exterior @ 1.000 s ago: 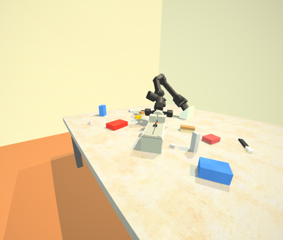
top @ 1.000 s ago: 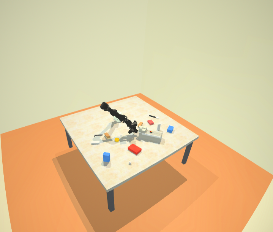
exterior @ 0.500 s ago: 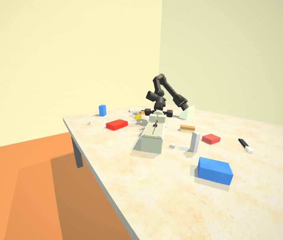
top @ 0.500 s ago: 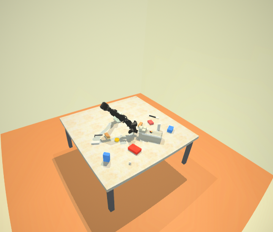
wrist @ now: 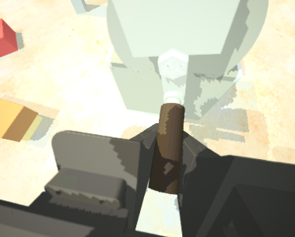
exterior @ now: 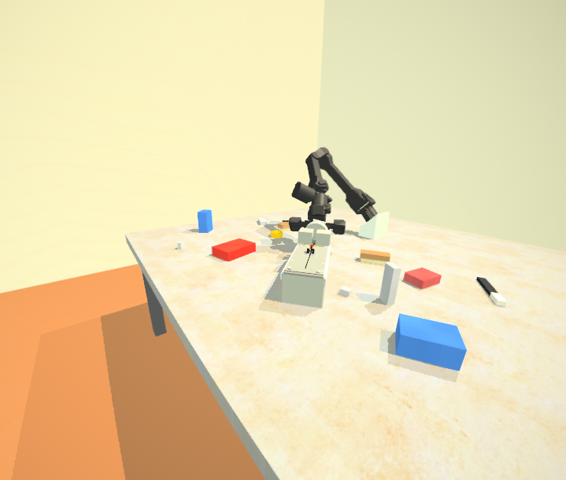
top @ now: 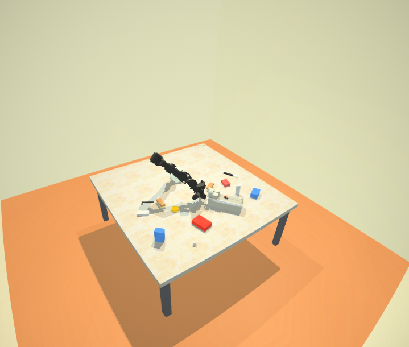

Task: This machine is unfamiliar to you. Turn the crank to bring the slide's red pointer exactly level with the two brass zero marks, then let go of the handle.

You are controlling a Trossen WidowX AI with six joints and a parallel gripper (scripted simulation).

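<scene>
The brown crank handle is 30 mm above my gripper tip, 10 mm to the right of it and 10 mm behind it. From my gripper tip the other things lie so: red pointer 110 mm ahead, 100 mm to the left, 50 mm above; crank 40 mm above; yellow disc 250 mm to the right, 40 mm behind, 20 mm below.
</scene>
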